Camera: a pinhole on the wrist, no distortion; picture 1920 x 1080 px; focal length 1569.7 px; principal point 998.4 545.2 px. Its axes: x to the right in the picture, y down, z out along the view. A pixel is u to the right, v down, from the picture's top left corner.
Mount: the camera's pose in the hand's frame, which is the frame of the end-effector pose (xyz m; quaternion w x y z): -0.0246 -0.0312 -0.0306 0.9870 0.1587 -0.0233 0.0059
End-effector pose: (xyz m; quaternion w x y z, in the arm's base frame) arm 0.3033 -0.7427 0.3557 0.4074 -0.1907 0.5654 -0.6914
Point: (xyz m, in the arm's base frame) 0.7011 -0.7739 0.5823
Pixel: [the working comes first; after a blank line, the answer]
In the camera's frame: -0.2131 0.0909 0.4062

174.7 896.5
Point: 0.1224 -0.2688 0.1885
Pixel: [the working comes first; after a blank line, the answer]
In the camera's frame: -0.2245 -0.0298 -0.4484

behind the camera
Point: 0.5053 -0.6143 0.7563
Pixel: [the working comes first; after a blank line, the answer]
In the camera's frame: -0.2653 -0.1921 0.3001

outside the picture
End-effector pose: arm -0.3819 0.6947 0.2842 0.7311 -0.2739 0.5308 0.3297
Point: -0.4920 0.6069 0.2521
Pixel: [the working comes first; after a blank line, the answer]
In the camera's frame: 0.0094 0.0245 -0.1246

behind the camera
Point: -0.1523 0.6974 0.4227
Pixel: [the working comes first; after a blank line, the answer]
In the camera's frame: -0.0477 -0.0774 0.2483

697.1 56.1
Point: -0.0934 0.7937 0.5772
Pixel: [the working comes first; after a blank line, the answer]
In the camera's frame: -0.1567 -0.0205 0.3949

375.4 463.7
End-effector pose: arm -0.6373 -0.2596 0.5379 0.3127 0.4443 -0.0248 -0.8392
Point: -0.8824 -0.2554 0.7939
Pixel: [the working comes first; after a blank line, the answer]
In the camera's frame: -0.0464 0.1044 0.3588

795.2 1001.7
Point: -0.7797 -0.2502 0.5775
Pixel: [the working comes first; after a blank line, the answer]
In the camera's frame: 0.0564 0.0159 0.1613

1546.8 699.5
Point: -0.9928 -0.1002 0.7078
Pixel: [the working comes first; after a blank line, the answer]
In the camera's frame: -0.0244 -0.0947 0.4185

907.1 189.9
